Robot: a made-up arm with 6 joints.
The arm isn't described. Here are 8 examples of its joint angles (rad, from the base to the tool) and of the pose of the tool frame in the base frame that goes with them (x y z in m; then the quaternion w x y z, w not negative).
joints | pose
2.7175 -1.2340 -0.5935 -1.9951 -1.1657 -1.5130 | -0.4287 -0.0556 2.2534 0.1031 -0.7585 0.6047 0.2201
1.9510 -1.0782 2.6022 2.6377 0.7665 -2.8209 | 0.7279 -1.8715 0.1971 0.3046 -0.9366 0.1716 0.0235
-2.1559 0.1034 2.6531 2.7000 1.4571 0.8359 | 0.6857 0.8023 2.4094 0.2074 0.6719 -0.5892 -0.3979
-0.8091 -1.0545 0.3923 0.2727 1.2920 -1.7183 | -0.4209 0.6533 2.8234 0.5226 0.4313 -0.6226 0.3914
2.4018 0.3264 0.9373 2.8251 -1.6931 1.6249 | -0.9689 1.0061 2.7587 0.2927 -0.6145 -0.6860 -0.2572
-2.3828 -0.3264 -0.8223 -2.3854 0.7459 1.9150 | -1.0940 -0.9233 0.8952 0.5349 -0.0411 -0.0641 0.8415
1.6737 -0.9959 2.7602 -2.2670 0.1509 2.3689 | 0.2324 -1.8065 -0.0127 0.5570 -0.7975 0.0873 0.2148
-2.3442 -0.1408 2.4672 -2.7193 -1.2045 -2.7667 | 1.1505 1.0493 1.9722 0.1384 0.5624 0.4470 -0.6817
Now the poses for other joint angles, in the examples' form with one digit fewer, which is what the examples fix.
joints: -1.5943 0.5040 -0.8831 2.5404 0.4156 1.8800
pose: 0.045 -1.024 -0.186 0.602 -0.390 -0.281 0.638
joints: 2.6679 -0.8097 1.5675 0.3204 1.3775 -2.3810
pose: 1.630 -1.008 2.141 0.733 -0.373 -0.137 -0.552
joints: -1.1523 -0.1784 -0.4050 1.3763 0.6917 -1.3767
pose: 0.859 -1.533 1.406 0.639 0.154 -0.316 -0.684
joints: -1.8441 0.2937 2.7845 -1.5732 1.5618 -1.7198
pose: 0.127 1.006 2.272 0.508 0.428 -0.061 0.745
